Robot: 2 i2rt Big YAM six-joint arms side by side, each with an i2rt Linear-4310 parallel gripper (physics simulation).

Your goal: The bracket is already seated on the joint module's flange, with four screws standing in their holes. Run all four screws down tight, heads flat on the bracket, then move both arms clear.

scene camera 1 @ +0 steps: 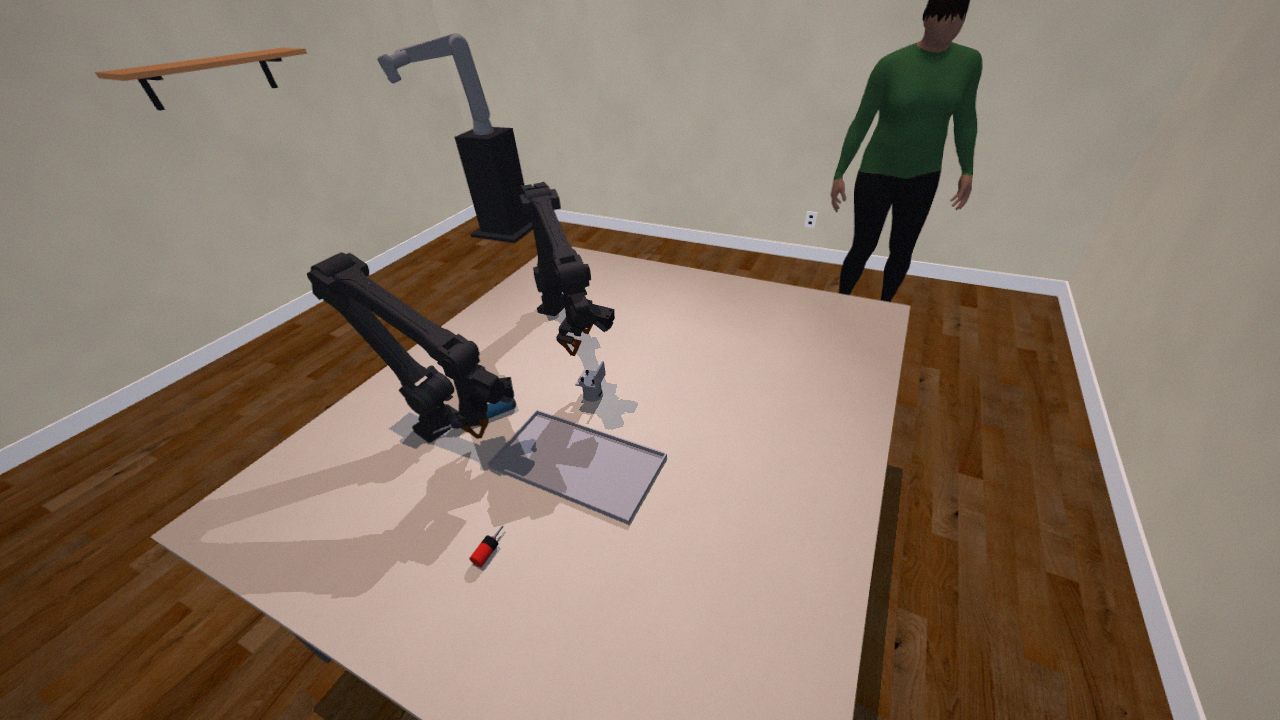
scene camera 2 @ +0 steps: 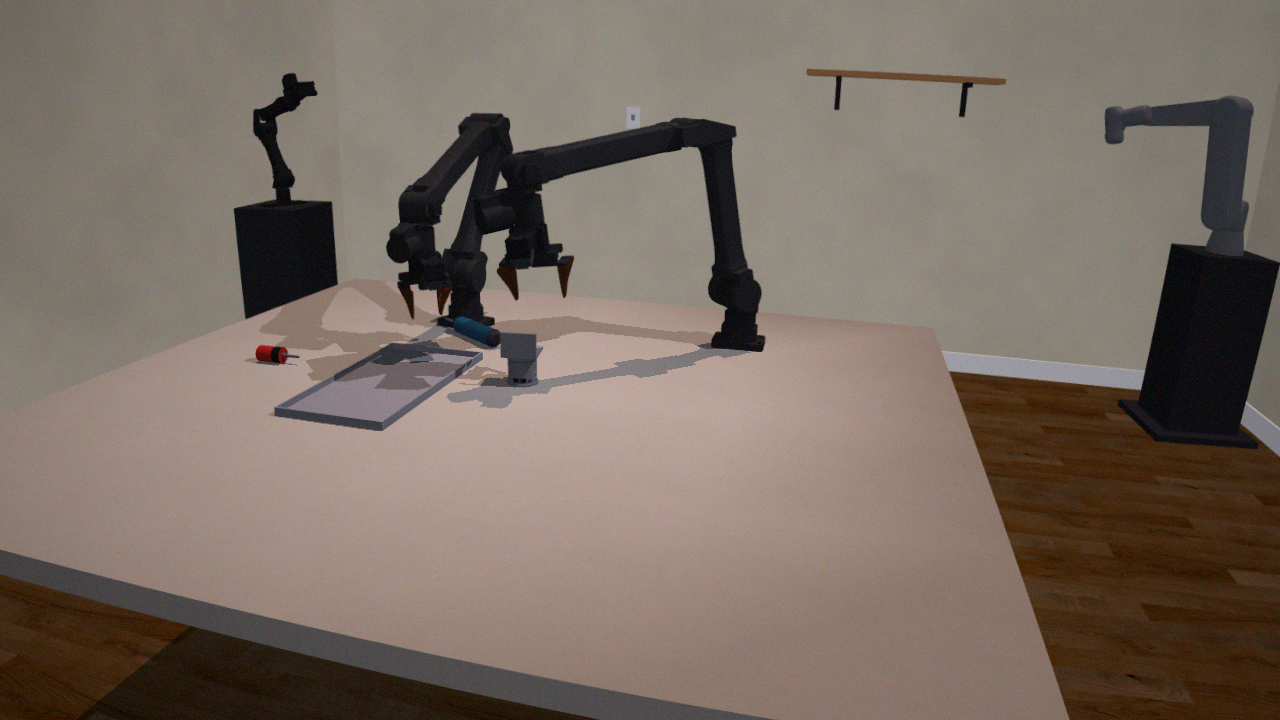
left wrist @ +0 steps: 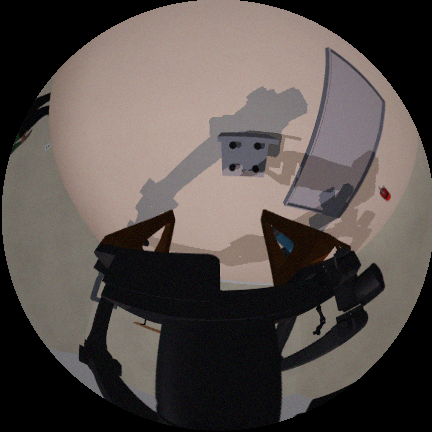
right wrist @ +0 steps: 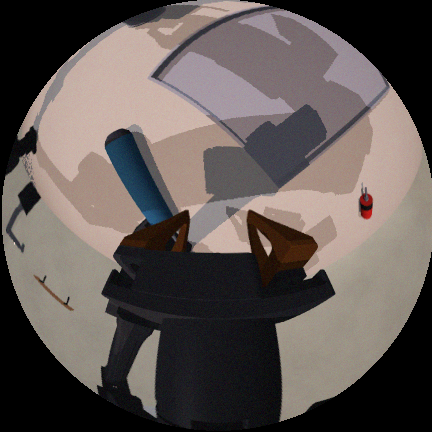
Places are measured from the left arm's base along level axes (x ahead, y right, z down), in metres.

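Pixels of known places: left gripper, fingertip midpoint: (scene camera 1: 579,344) (scene camera 2: 540,298) (left wrist: 217,214); right gripper, fingertip midpoint: (scene camera 1: 479,429) (scene camera 2: 426,316) (right wrist: 217,214); left arm's base, origin of the base link: (scene camera 1: 554,306) (scene camera 2: 738,344); right arm's base, origin of the base link: (scene camera 1: 439,424) (left wrist: 287,254).
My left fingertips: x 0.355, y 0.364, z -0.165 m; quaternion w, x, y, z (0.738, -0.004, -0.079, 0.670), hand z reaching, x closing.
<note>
Ahead of a thing's pixels: the offset from my left fingertips to its middle.
The grey bracket @(dx +0.038, dy +0.027, dz +0.083 m) (scene camera 1: 591,378) (scene camera 2: 518,345) (left wrist: 245,157) sits on the joint module @(dx +0.038, dy +0.027, dz +0.133 m) (scene camera 2: 522,370), its upright plate at one side. Dark screw heads @(dx +0.053, dy +0.007, dz +0.097 m) (left wrist: 233,145) show at its holes in the left wrist view; how far they stand up is unclear. My left gripper (scene camera 1: 580,343) (scene camera 2: 540,296) (left wrist: 217,214) is open and empty, above and beside the bracket. My right gripper (scene camera 1: 471,431) (scene camera 2: 426,315) (right wrist: 217,214) is partly open and empty, near its arm's base. A blue-handled tool @(dx -0.226, dy +0.254, dz +0.145 m) (scene camera 1: 501,408) (scene camera 2: 474,331) (right wrist: 132,172) lies on the table beside it; its far end is hidden in the right wrist view.
A shallow grey tray @(dx +0.131, dy +0.274, dz +0.157 m) (scene camera 1: 608,472) (scene camera 2: 340,398) (left wrist: 350,115) (right wrist: 200,80) lies on the table near the joint module. A red screwdriver @(dx +0.074, dy +0.564, dz +0.148 m) (scene camera 1: 483,549) (scene camera 2: 271,354) (left wrist: 385,193) (right wrist: 366,206) lies beyond the tray, away from the bracket. A person (scene camera 1: 921,116) stands behind the table.
</note>
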